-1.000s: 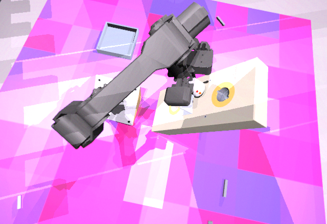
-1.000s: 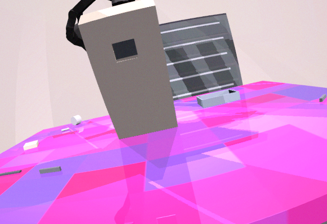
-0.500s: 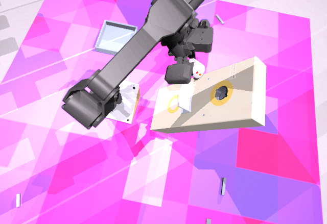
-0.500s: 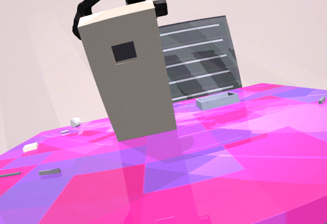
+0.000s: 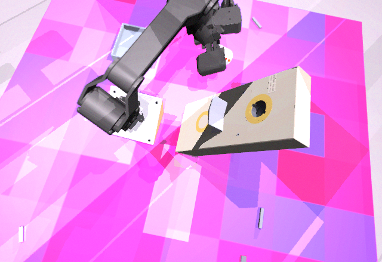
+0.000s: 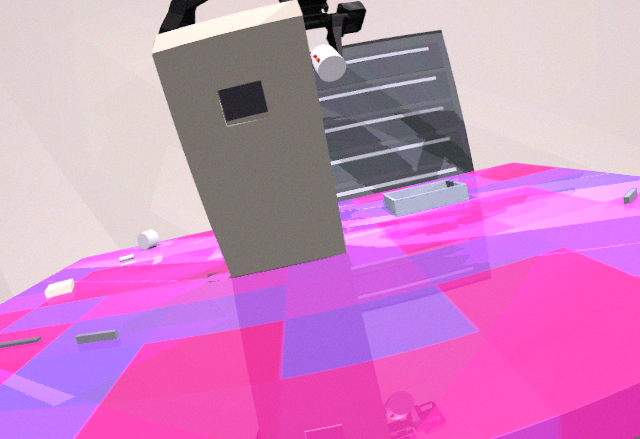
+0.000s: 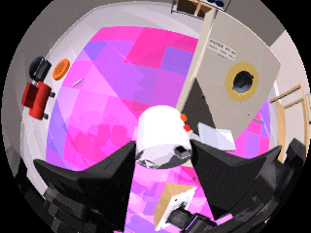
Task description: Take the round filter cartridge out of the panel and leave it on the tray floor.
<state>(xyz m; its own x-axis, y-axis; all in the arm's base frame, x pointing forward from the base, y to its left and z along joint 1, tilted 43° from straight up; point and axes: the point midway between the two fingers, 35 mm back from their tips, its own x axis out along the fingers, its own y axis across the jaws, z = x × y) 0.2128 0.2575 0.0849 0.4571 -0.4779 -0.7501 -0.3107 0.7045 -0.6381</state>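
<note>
Right now the tray is 31 cm behind my gripper tip, 14 cm to the left of it and 28 cm below it. The rest, counted from my gripper tip: round filter cartridge (right at my gripper tip); service panel (10 cm ahead, 12 cm to the right, 10 cm below).
</note>
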